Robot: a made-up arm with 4 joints.
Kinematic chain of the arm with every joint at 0, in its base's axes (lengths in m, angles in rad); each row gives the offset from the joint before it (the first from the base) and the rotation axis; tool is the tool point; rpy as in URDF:
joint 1: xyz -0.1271 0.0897 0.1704 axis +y
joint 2: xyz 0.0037 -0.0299 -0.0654 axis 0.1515 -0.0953 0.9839
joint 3: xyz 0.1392 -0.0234 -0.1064 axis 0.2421 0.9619 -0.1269
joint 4: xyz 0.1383 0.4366 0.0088 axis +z
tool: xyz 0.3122 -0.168 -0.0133 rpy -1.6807 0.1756 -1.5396
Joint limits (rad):
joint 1: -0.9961..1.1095
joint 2: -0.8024..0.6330
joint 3: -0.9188..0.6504
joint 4: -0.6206..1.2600
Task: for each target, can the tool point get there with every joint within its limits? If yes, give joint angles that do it. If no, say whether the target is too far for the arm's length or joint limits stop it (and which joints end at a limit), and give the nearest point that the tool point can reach.
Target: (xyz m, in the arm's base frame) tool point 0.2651 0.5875 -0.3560
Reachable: yes | joints 0.4671 0.0827 0.3701 0.7192
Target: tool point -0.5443 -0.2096 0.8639
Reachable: no: joint limits stop it (at a limit: joint 1, joint 2, joint 3) | nearest point 0.0956 -0.0398 0.5756 | short by 0.722 m
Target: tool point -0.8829 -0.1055 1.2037
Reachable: no: too far | nearest point 0.1188 -0.0175 0.6284 | short by 1.158 m
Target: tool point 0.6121 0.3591 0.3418
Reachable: yes | joints -0.3753 -0.5128 -0.5388 1.0073
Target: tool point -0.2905 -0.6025 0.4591
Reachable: no: joint limits stop it (at a limit: joint 1, joint 2, joint 4) | nearest point 0.1279 -0.1271 0.4415 | short by 0.634 m
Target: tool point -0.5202 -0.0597 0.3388
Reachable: no: joint limits stop it (at a limit: joint 1, joint 2, joint 3, joint 4) | nearest point 0.0697 -0.0634 0.4559 | short by 0.601 m
